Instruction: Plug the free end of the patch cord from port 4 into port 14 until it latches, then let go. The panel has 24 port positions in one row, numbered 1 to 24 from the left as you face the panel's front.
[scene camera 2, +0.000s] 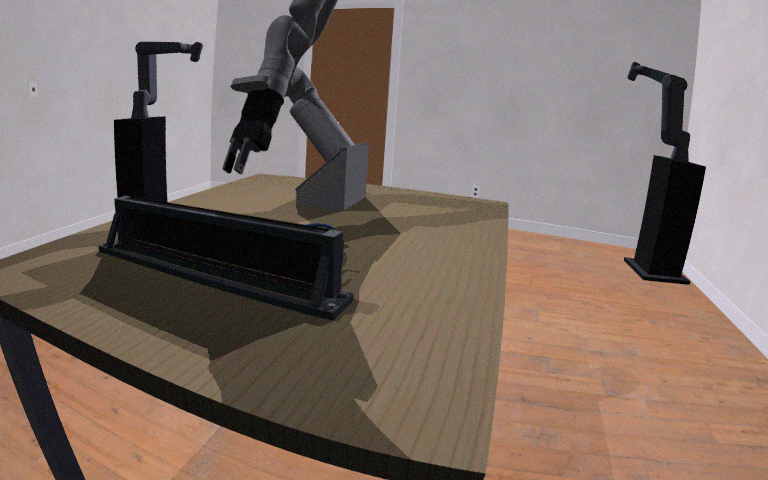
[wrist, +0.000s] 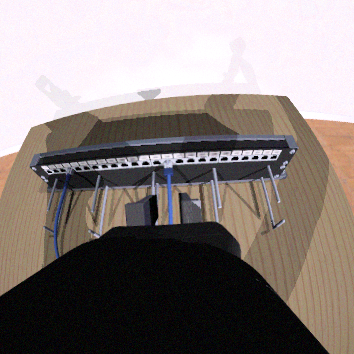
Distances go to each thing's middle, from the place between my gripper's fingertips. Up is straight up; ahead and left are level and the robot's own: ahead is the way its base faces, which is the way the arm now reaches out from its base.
The panel rail (wrist: 224, 137) is 13 cm ahead of my hand, 5 cm below it and 1 cm to the left of it.
